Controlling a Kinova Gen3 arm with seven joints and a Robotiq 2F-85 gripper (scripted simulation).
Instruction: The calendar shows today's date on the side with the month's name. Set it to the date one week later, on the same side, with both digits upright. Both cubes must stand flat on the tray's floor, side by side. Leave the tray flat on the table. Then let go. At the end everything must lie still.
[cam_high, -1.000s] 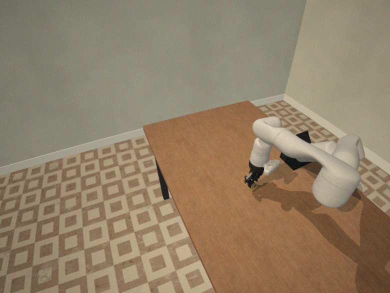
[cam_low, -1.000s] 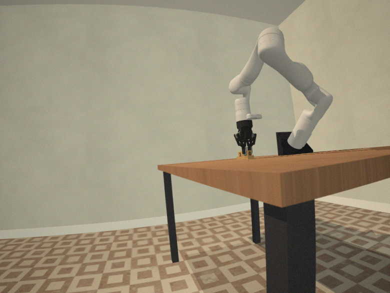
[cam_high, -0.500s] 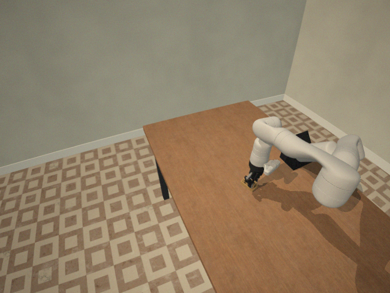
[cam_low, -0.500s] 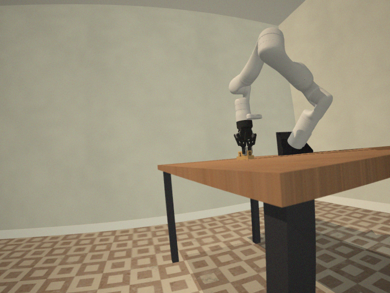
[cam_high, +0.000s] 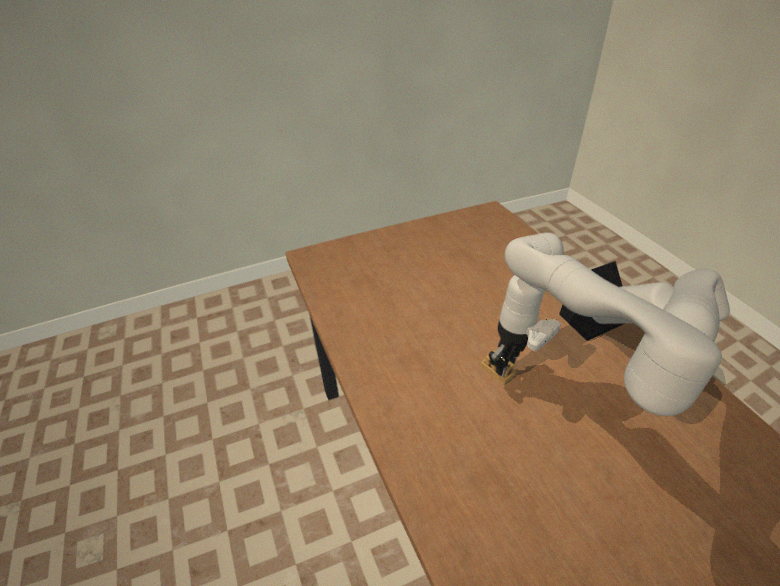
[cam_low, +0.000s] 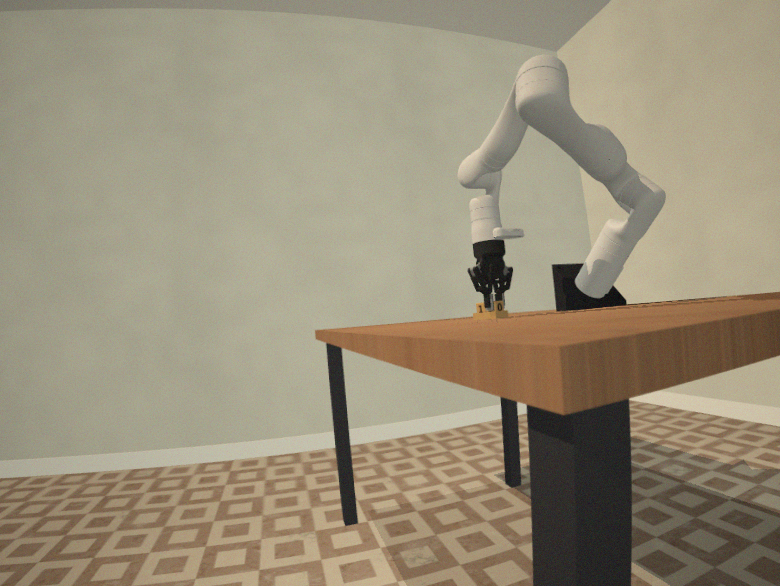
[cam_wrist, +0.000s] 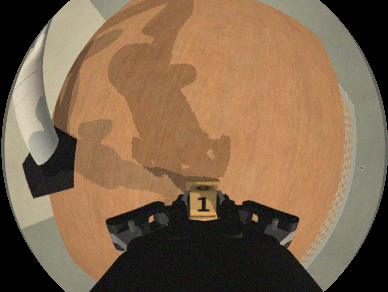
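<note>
Right now the tray is 2 cm to the right of my hand and 3 cm below it.
</note>
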